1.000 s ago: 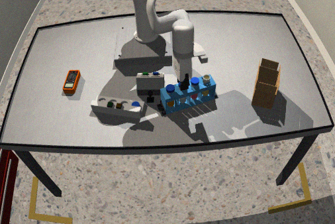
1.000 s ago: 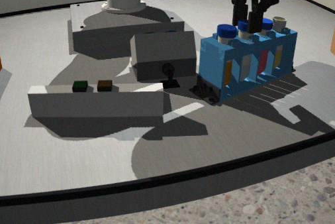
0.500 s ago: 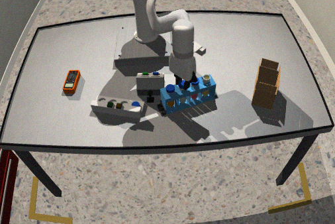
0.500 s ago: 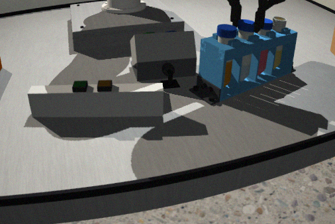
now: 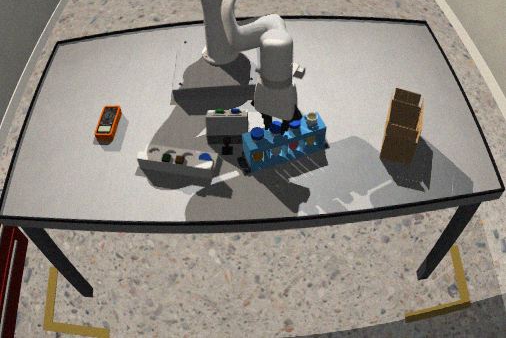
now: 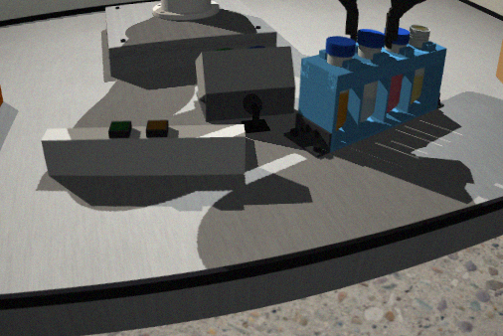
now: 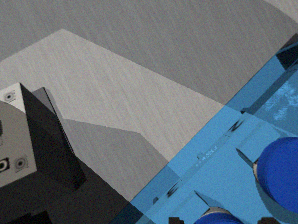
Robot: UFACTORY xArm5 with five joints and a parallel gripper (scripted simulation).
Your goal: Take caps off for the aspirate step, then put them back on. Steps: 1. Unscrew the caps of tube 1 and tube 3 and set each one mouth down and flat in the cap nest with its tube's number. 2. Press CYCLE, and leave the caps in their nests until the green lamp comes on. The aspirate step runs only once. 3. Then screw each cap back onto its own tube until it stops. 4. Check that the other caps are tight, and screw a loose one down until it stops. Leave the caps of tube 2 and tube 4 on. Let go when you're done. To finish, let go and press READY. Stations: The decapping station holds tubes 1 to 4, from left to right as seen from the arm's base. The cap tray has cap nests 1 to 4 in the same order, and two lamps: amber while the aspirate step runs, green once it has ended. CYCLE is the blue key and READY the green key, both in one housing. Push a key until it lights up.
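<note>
The blue cap lies 20 mm behind my hand, 50 mm to the left of it and 20 mm below it. The rest, counted from my hand: blue key 120 mm behind, 110 mm to the right, 60 mm below; then green key 120 mm behind, 150 mm to the right, 60 mm below; then grey key housing 100 mm behind, 130 mm to the right, 80 mm below.
</note>
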